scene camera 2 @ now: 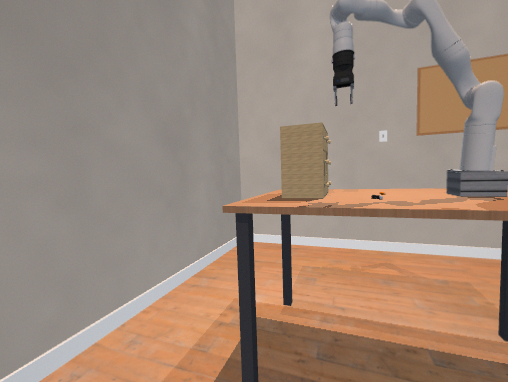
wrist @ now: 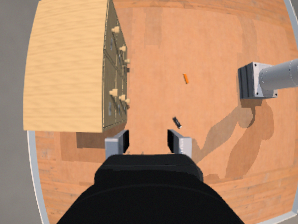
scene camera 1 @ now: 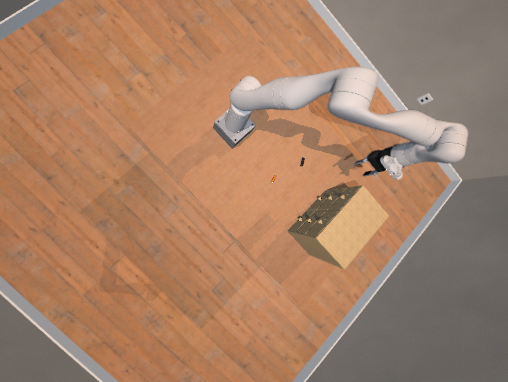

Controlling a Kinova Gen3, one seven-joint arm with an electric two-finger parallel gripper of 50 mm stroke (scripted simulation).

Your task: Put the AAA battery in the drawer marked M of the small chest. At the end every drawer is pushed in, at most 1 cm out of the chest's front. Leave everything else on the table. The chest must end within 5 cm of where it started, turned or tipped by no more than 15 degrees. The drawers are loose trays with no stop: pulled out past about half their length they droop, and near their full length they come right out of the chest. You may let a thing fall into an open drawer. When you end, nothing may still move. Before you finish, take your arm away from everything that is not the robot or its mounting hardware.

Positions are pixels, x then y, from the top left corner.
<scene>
wooden chest: scene camera 2 302, 149; wrist; scene camera 1
same spot on wooden chest: (wrist: 63, 88) = (scene camera 1: 362, 212)
</scene>
